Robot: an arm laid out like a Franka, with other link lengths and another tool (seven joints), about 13 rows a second.
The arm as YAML. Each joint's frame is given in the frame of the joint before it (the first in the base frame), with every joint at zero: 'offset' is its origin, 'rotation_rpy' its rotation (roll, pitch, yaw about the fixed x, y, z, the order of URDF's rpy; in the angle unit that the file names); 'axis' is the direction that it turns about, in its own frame. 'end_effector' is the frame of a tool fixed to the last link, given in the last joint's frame.
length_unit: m
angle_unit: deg
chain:
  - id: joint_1
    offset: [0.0, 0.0, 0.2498]
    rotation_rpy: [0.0, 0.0, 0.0]
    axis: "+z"
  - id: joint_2
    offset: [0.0, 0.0, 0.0]
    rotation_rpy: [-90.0, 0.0, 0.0]
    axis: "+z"
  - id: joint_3
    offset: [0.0, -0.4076, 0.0]
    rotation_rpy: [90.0, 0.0, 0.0]
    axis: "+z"
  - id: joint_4
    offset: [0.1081, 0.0, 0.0]
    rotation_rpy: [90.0, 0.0, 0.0]
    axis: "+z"
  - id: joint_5
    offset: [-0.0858, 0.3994, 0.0]
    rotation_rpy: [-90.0, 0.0, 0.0]
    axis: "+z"
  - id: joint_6
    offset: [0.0, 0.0, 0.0]
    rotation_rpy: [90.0, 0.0, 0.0]
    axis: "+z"
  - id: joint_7
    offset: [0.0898, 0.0, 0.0]
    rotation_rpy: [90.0, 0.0, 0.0]
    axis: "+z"
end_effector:
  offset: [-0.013, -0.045, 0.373]
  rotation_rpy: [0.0, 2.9, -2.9]
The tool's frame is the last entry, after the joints.
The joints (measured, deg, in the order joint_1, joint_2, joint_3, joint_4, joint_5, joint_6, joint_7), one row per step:
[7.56 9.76 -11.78 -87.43 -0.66 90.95 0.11]
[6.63 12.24 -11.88 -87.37 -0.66 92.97 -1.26]
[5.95 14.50 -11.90 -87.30 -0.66 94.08 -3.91]
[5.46 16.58 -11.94 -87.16 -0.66 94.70 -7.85]
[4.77 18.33 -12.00 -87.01 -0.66 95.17 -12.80]
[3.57 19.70 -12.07 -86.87 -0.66 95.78 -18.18]
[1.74 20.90 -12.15 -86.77 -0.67 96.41 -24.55]
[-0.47 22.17 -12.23 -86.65 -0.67 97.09 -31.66]
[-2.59 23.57 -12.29 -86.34 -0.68 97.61 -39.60]
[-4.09 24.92 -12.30 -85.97 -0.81 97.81 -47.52]
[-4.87 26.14 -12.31 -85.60 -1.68 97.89 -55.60]
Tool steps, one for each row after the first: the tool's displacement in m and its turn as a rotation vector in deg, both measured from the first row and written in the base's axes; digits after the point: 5 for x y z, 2 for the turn. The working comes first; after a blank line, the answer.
Tool pose at each row, in the base's axes (x y z in m, rotation vector in deg; the steps are taken from these numbers as rounded here):
[0.61975 -0.00168 0.28942 177.61 -1.96 -5.10]
[0.63338 -0.01399 0.26442 177.25 -1.28 -5.75]
[0.63895 -0.02288 0.24095 177.07 1.85 -7.53]
[0.63997 -0.03015 0.21971 176.99 7.20 -9.75]
[0.63872 -0.04035 0.20225 176.89 13.76 -11.74]
[0.63740 -0.05689 0.18897 176.77 20.21 -12.98]
[0.63405 -0.08133 0.17740 176.56 27.23 -14.02]
[0.62901 -0.11066 0.16527 -175.77 -34.78 15.01]
[0.62271 -0.13959 0.15307 -172.53 -43.29 15.90]
[0.61566 -0.16191 0.14189 -168.48 -52.52 17.01]
[0.60872 -0.18130 0.13252 -163.74 -63.09 18.68]

[0.01363 -0.01231 -0.02500 -0.33 0.44 0.44]
[0.01920 -0.02120 -0.04847 -0.37 1.63 2.44]
[0.02022 -0.02847 -0.06971 -0.09 3.14 5.86]
[0.01897 -0.03867 -0.08717 0.45 4.50 10.04]
[0.01765 -0.05521 -0.10045 1.15 5.37 14.14]
[0.01430 -0.07965 -0.11202 2.08 6.11 18.58]
[0.00926 -0.10898 -0.12415 3.21 6.84 23.37]
[0.00296 -0.13791 -0.13635 4.60 7.65 29.07]
[-0.00409 -0.16023 -0.14753 6.09 8.66 35.43]
[-0.01103 -0.17962 -0.15690 7.16 10.10 42.82]

